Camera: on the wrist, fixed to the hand. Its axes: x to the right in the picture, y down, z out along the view.
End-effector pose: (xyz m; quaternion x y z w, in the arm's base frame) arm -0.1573 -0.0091 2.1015 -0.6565 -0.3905 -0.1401 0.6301
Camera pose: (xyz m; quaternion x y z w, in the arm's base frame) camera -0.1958 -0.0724 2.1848 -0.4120 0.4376 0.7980 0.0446
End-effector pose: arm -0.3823 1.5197 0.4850 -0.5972 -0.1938 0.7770 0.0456
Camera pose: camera -0.3420 1.6230 0.4960 -0.0300 -0.5709 -0.2321 0.7869
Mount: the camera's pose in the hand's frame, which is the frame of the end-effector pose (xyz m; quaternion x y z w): 0.0098 -0.0926 -0.0613 0.0200 -0.2884 0.9572 0.0159
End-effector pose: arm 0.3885 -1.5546 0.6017 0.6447 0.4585 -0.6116 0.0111
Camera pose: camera 0.3786 -1.4600 0.6599 0.2730 -0.6252 -0.1942 0.7049
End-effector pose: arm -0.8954 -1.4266 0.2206 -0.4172 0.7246 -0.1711 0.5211
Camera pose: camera -0.9120 -1.5007 0.3022 0.6480 0.2572 0.6019 0.3894
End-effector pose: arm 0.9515 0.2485 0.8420 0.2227 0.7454 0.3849 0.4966
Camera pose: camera 0.8963 0.1779 0.7757 -0.8380 0.3368 -0.4023 0.1500
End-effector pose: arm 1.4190 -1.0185 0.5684 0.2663 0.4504 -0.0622 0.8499
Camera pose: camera 1.3478 -1.0648 0.4961 0.4344 -0.4941 0.7267 0.1976
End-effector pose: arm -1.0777 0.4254 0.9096 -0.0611 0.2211 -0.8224 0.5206
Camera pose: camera -1.1792 0.4685 0.8930 -0.0161 -0.1046 0.4984 0.8604
